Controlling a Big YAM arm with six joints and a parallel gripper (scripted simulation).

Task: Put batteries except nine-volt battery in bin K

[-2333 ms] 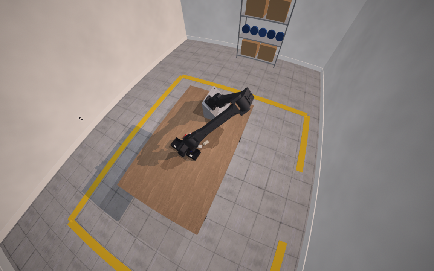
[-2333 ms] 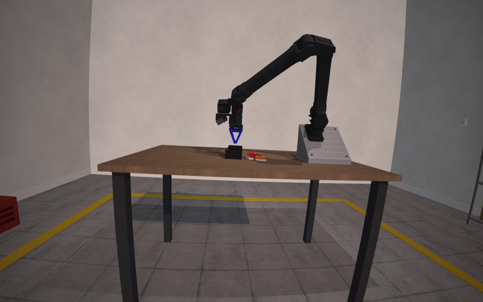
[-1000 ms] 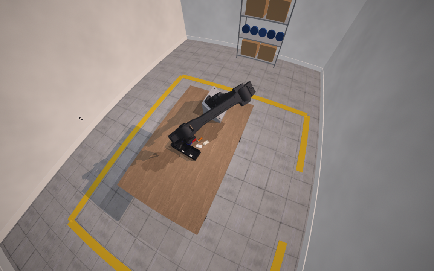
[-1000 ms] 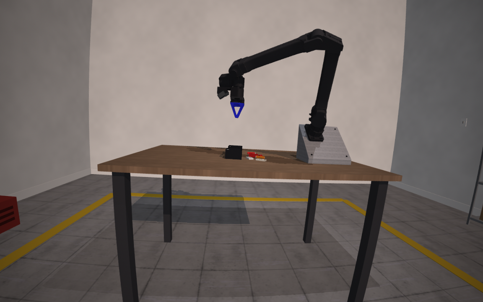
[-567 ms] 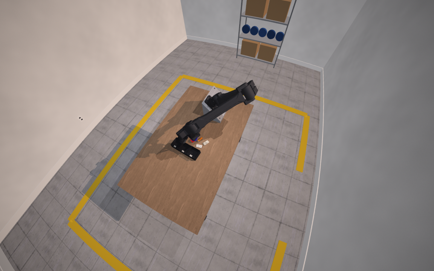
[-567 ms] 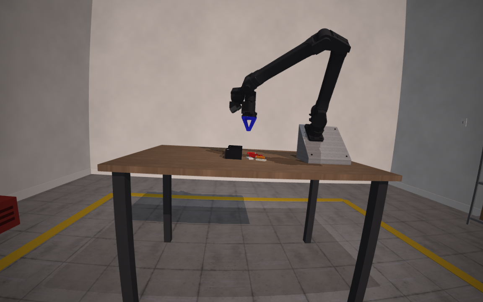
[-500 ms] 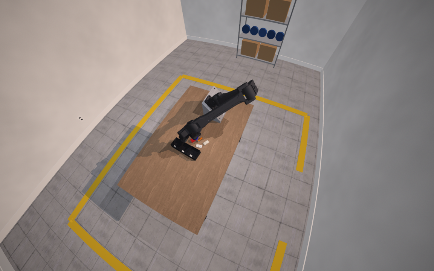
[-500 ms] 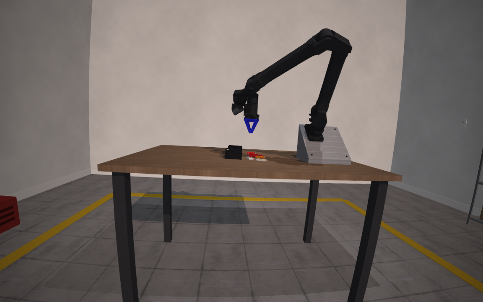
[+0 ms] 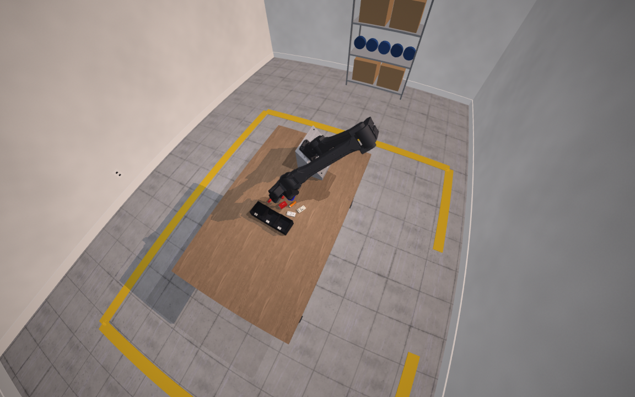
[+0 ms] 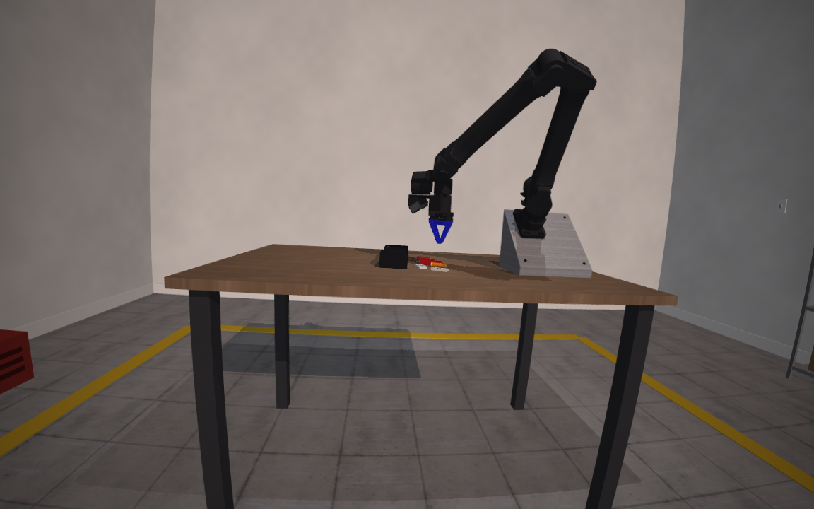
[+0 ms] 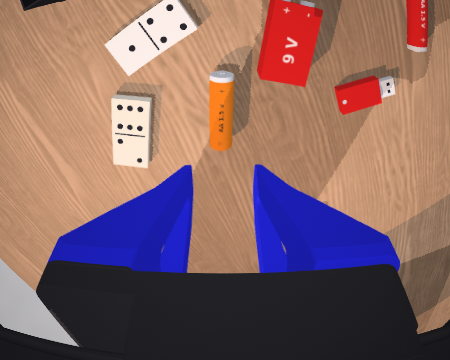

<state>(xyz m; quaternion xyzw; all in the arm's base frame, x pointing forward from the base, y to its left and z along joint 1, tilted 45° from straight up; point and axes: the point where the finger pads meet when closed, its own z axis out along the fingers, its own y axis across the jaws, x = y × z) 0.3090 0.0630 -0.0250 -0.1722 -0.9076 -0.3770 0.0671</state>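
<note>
My gripper is now 80 mm above the orange cylindrical battery. From my hand the other things lie so: red nine-volt battery 40 mm ahead, 60 mm to the right, 80 mm below; red USB stick 20 mm behind, 90 mm to the right, 80 mm below; red cylindrical battery 30 mm ahead, 140 mm to the right, 80 mm below.
</note>
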